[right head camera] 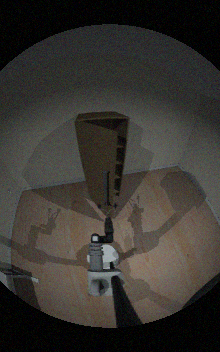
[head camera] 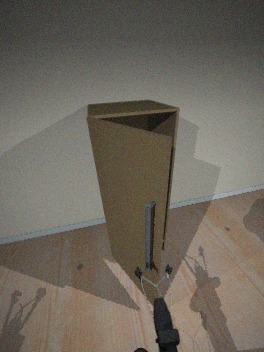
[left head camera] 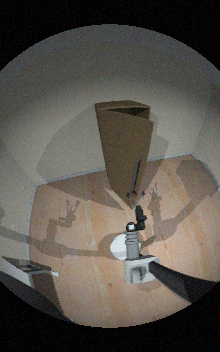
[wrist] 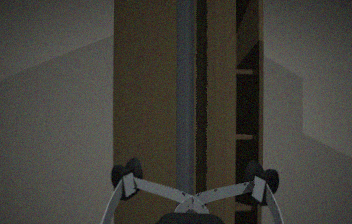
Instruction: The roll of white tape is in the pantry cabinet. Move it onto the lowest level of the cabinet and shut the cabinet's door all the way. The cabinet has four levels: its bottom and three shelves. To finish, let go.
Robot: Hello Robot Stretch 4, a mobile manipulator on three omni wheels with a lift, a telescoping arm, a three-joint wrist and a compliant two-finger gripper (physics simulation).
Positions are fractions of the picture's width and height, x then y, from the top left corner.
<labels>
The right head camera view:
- brown pantry cabinet: 0.46,0.39
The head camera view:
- my gripper: 0.58,0.75
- brown pantry cabinet: 0.51,0.40
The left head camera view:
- brown pantry cabinet: 0.57,0.37
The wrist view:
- brown pantry cabinet: 0.54,0.40
</labels>
